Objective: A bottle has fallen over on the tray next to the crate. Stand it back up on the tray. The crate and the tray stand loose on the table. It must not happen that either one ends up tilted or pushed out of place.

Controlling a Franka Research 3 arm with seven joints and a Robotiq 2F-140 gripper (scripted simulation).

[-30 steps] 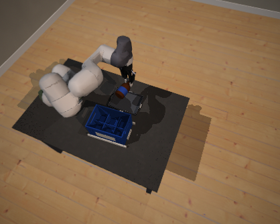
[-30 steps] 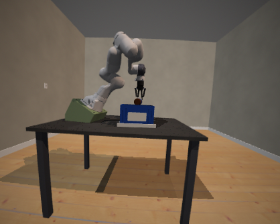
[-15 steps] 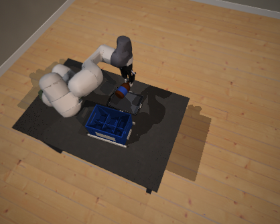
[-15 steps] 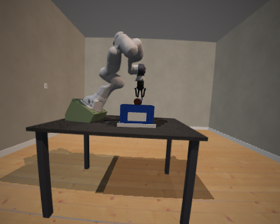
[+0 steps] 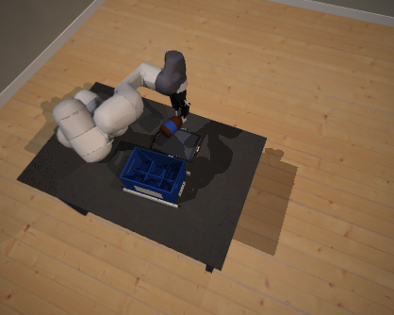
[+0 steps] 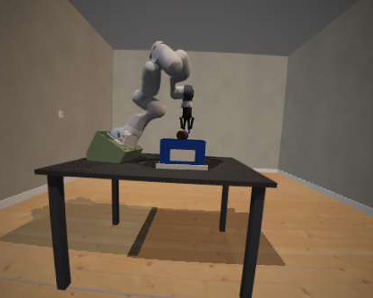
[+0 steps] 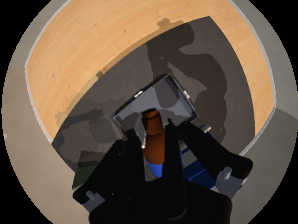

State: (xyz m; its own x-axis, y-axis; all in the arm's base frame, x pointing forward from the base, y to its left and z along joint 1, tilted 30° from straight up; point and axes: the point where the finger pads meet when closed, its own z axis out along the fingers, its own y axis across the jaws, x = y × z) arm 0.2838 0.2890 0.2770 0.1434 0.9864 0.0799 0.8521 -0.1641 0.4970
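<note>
The brown bottle is 1 cm behind my hand, 5 cm to the right of it and 2 cm below it. Also, from my hand: blue crate: 4 cm ahead, 32 cm to the right, 13 cm below; then dark tray: 1 cm behind, 5 cm to the right, 21 cm below.
</note>
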